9 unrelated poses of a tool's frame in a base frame.
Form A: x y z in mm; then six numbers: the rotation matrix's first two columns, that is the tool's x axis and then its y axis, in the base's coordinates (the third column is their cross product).
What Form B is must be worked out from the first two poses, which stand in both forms.
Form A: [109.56, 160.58, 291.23, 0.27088, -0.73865, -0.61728, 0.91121, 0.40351, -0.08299]
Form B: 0.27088, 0.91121, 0.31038, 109.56; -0.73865, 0.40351, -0.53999, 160.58; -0.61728, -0.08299, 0.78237, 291.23; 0, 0, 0, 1
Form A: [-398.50, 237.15, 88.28, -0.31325, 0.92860, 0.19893, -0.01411, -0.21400, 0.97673]
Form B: -0.31325, -0.01411, 0.94956, -398.50; 0.92860, -0.21400, 0.30315, 237.15; 0.19893, 0.97673, 0.08014, 88.28; 0, 0, 0, 1
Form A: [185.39, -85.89, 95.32, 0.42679, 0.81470, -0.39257, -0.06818, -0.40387, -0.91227]
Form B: 0.42679, -0.06818, -0.90177, 185.39; 0.81470, -0.40387, 0.41611, -85.89; -0.39257, -0.91227, -0.11682, 95.32; 0, 0, 0, 1
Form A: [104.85, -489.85, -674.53, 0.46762, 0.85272, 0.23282, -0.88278, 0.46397, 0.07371]
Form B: 0.46762, -0.88278, -0.04517, 104.85; 0.85272, 0.46397, -0.24000, -489.85; 0.23282, 0.07371, 0.96973, -674.53; 0, 0, 0, 1
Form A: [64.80, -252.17, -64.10, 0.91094, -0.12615, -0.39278, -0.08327, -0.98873, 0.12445]
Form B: 0.91094, -0.08327, -0.40405, 64.80; -0.12615, -0.98873, -0.08066, -252.17; -0.39278, 0.12445, -0.91118, -64.10; 0, 0, 0, 1
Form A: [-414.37, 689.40, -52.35, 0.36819, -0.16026, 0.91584, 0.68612, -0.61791, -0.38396]
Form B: 0.36819, 0.68612, 0.62744, -414.37; -0.16026, -0.61791, 0.76975, 689.40; 0.91584, -0.38396, -0.11755, -52.35; 0, 0, 0, 1
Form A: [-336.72, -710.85, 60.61, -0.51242, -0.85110, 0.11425, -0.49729, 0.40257, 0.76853]
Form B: -0.51242, -0.49729, -0.70009, -336.72; -0.85110, 0.40257, 0.33699, -710.85; 0.11425, 0.76853, -0.62953, 60.61; 0, 0, 0, 1
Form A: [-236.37, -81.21, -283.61, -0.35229, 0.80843, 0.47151, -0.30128, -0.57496, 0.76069]
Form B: -0.35229, -0.30128, 0.88606, -236.37; 0.80843, -0.57496, 0.12593, -81.21; 0.47151, 0.76069, 0.44612, -283.61; 0, 0, 0, 1
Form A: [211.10, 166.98, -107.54, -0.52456, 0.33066, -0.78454, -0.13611, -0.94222, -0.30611]
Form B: -0.52456, -0.13611, -0.84043, 211.10; 0.33066, -0.94222, -0.05379, 166.98; -0.78454, -0.30611, 0.53926, -107.54; 0, 0, 0, 1
